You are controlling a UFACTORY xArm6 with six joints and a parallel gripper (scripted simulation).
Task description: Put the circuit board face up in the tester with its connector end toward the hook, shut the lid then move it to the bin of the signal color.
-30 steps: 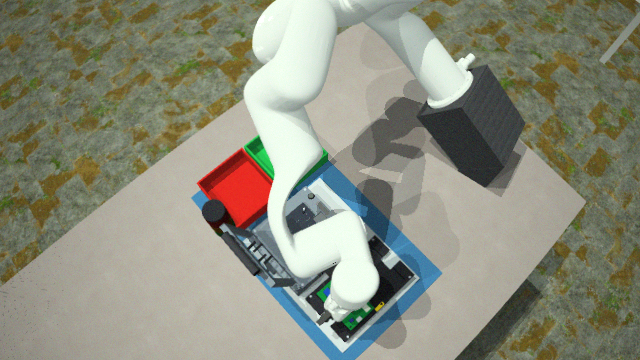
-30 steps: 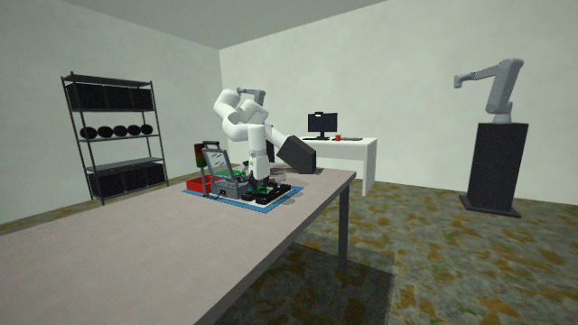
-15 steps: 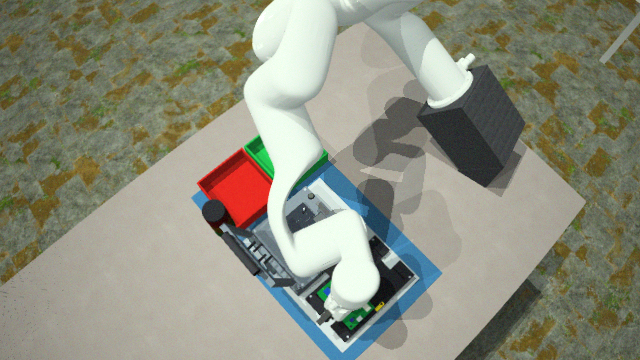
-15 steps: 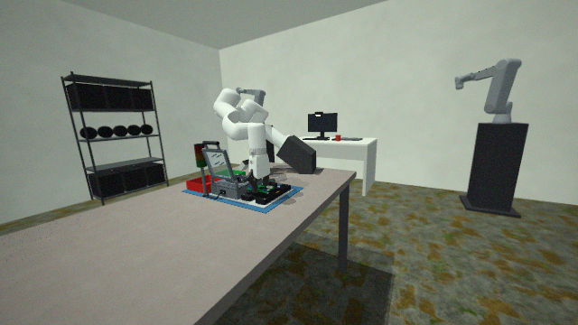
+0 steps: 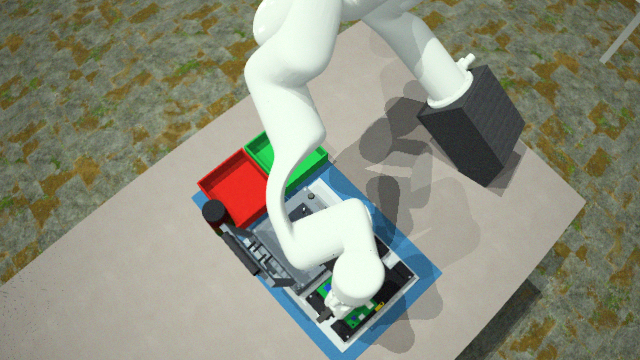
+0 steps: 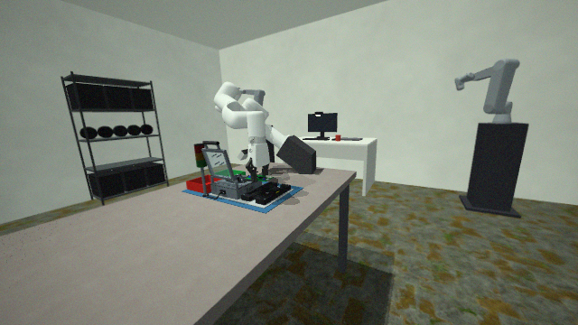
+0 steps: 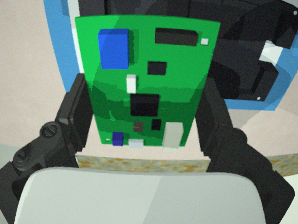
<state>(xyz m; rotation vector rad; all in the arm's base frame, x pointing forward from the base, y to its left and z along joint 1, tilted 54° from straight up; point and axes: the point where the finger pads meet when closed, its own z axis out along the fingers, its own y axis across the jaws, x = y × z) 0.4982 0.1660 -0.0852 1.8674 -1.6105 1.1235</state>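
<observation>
Now: the black latch hook 11 cm to the right of my hand, 10 cm behind it and 2 cm below it. From my hand the other things lie so: green circuit board: right at my hand; then red bin: 37 cm to the right, 9 cm below; then tester lid: 17 cm to the right, 8 cm ahead, 8 cm above.
</observation>
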